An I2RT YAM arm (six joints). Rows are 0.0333 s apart.
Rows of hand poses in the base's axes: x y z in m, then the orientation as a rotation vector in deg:
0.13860, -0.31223, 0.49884, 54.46, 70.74, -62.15
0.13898, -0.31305, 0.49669, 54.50, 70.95, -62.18
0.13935, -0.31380, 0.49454, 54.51, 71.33, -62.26
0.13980, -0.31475, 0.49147, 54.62, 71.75, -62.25
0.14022, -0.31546, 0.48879, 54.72, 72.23, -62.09
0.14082, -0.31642, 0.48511, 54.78, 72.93, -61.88
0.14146, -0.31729, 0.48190, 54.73, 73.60, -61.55
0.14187, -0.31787, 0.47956, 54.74, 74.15, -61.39
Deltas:
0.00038, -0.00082, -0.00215, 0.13, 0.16, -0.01
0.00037, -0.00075, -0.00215, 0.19, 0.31, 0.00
0.00045, -0.00095, -0.00307, 0.31, 0.27, 0.01
0.00042, -0.00071, -0.00268, 0.38, 0.23, 0.12
0.00060, -0.00096, -0.00368, 0.50, 0.37, 0.21
0.00064, -0.00087, -0.00321, 0.45, 0.31, 0.35
0.00041, -0.00058, -0.00234, 0.37, 0.30, 0.18

